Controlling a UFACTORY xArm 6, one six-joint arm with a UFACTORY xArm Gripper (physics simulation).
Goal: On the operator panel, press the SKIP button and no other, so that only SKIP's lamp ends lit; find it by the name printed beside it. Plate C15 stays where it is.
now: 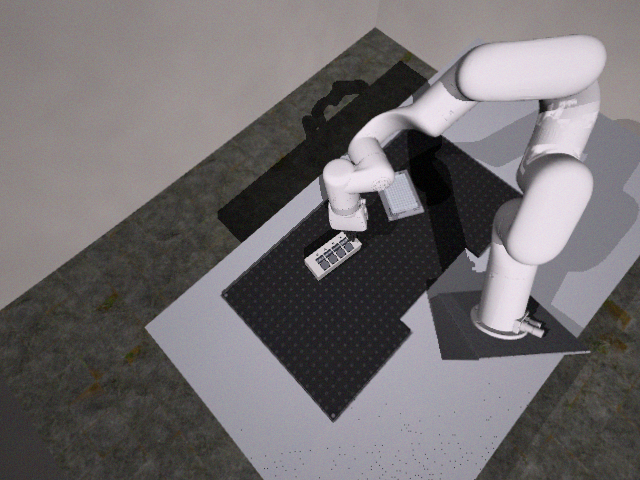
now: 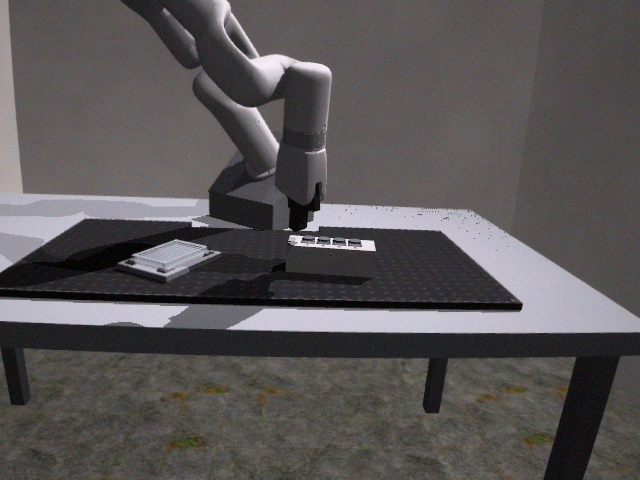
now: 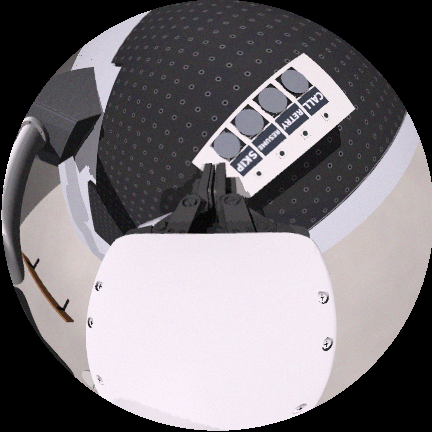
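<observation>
The white operator panel has a row of round grey buttons. The SKIP button is at the end nearest my gripper; RESUME, RETRY and CALL follow. SKIP's lamp looks dark, as do the others. My gripper is shut and empty, its tips slightly above the panel's SKIP end, beside the SKIP button. The clear plate, with no readable label, sits on a flat grey holder.
The dark perforated mat lies under the panel and the plate's holder. The pale table surrounds it. The arm's dark base block stands beyond the mat's notched edge.
</observation>
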